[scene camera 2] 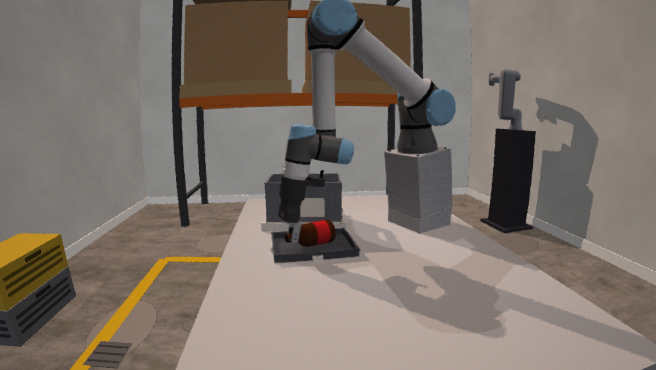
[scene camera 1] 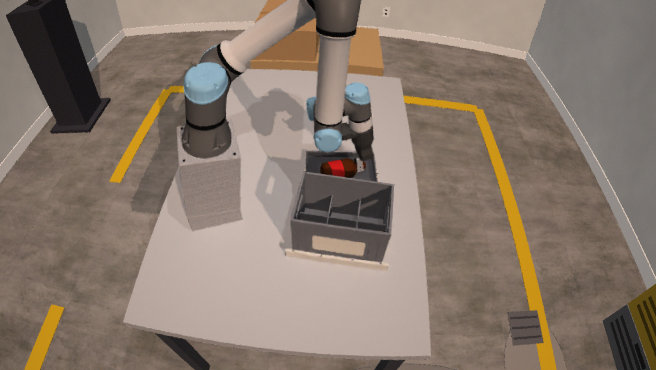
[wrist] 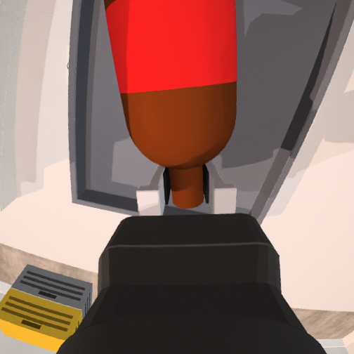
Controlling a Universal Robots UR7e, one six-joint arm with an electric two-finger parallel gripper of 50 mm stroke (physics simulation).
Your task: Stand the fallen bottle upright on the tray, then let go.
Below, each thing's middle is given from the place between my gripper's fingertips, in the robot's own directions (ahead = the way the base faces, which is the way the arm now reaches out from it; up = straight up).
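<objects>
Relative to the brown bottle (scene camera 2: 314, 233), my hand is 10 mm below, 60 mm past and 20 mm to the left. Counted from my hand: grey divided crate (scene camera 1: 338, 216), 50 mm above, 70 mm behind, 270 mm to the right; shallow dark grey tray (scene camera 2: 343, 246), 20 mm below, 60 mm behind, 10 mm to the right.
</objects>
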